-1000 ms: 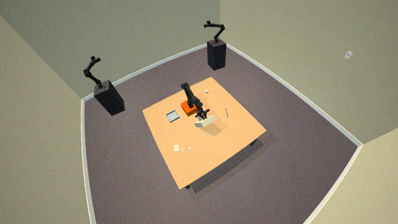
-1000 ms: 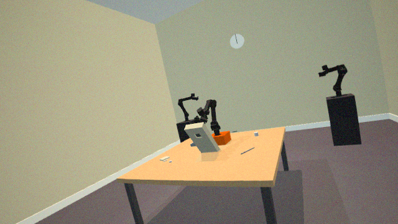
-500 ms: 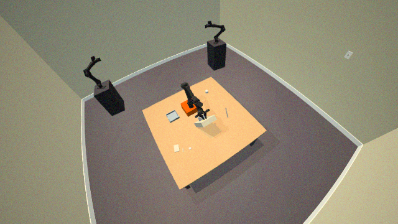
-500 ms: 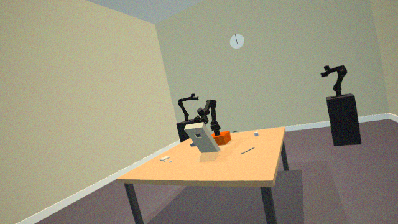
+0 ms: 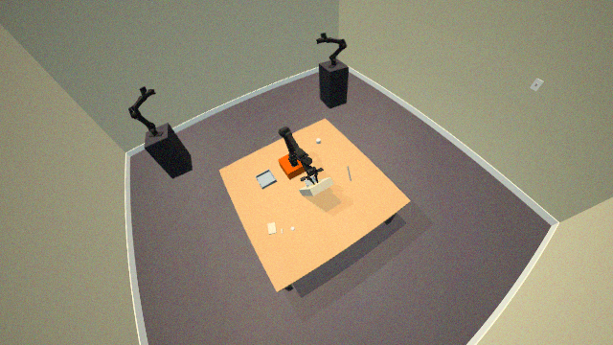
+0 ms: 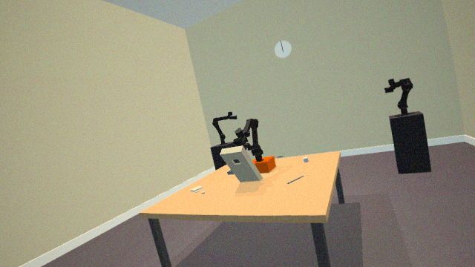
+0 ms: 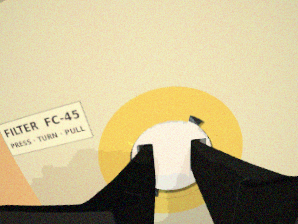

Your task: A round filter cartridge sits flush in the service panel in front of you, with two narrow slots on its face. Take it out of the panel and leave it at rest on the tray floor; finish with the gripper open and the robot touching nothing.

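Right now the round filter cartridge is 10 mm below my gripper tip and 10 mm ahead of it. Also, from my gripper tip: pale card (450 mm to the right, 230 mm below, 70 mm ahead); pin (380 mm to the right, 230 mm below, 120 mm ahead); grey service panel (80 mm below, 40 mm behind).
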